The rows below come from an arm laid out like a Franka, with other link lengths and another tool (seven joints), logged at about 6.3 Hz.
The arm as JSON. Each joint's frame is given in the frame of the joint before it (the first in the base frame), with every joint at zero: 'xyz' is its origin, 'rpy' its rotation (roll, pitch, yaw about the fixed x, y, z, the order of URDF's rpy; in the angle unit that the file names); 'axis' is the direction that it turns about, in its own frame. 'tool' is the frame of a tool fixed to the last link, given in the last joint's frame.
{
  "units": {
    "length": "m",
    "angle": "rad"
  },
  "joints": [
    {
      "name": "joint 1",
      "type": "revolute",
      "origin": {
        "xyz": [
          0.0,
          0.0,
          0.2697
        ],
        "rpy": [
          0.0,
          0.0,
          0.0
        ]
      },
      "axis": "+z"
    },
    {
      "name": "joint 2",
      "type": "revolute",
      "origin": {
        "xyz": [
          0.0,
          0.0,
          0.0
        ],
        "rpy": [
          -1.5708,
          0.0,
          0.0
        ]
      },
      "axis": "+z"
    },
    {
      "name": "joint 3",
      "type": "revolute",
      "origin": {
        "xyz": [
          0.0,
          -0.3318,
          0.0
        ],
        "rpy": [
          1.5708,
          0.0,
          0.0
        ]
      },
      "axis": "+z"
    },
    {
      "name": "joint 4",
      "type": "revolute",
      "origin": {
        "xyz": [
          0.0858,
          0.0,
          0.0
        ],
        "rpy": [
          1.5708,
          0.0,
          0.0
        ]
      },
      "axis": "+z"
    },
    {
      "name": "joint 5",
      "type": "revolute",
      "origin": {
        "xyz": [
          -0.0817,
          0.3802,
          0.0
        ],
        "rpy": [
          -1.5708,
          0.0,
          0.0
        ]
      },
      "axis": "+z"
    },
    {
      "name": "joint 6",
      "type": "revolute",
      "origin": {
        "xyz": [
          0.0,
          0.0,
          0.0
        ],
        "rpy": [
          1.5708,
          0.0,
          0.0
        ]
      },
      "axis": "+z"
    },
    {
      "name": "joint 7",
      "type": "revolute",
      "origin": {
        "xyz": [
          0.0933,
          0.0,
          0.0
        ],
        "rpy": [
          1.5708,
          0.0,
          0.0
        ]
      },
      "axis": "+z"
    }
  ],
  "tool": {
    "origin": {
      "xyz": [
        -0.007,
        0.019,
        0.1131
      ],
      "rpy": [
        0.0,
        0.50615,
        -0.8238
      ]
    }
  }
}
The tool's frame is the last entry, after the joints.
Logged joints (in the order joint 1, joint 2, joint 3, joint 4, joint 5, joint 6, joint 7), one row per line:
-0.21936 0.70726 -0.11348 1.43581 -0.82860 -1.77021 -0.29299
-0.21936 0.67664 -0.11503 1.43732 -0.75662 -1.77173 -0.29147
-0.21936 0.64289 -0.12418 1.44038 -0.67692 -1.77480 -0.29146
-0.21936 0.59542 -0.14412 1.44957 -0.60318 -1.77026 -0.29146
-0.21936 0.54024 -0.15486 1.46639 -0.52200 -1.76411 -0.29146
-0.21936 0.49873 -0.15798 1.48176 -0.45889 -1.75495 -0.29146
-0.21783 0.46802 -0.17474 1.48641 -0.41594 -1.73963 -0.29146
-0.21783 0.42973 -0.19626 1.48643 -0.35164 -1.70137 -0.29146
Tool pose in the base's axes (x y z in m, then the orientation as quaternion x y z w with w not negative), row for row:
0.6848 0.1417 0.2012 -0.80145 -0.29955 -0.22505 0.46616
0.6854 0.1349 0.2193 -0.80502 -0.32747 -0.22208 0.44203
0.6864 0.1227 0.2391 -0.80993 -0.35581 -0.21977 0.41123
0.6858 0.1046 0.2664 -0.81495 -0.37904 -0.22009 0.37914
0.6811 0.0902 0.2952 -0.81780 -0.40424 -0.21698 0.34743
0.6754 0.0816 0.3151 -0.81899 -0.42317 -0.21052 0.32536
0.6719 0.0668 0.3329 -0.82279 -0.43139 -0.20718 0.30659
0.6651 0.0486 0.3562 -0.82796 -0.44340 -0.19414 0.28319
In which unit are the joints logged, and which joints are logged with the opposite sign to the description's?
The joints are logged in radians. Opposite sign: joint 1, joint 4, joint 5, joint 6.
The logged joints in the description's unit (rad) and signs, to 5 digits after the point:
0.21936 0.70726 -0.11348 -1.43581 0.82860 1.77021 -0.29299
0.21936 0.67664 -0.11503 -1.43732 0.75662 1.77173 -0.29147
0.21936 0.64289 -0.12418 -1.44038 0.67692 1.77480 -0.29146
0.21936 0.59542 -0.14412 -1.44957 0.60318 1.77026 -0.29146
0.21936 0.54024 -0.15486 -1.46639 0.52200 1.76411 -0.29146
0.21936 0.49873 -0.15798 -1.48176 0.45889 1.75495 -0.29146
0.21783 0.46802 -0.17474 -1.48641 0.41594 1.73963 -0.29146
0.21783 0.42973 -0.19626 -1.48643 0.35164 1.70137 -0.29146

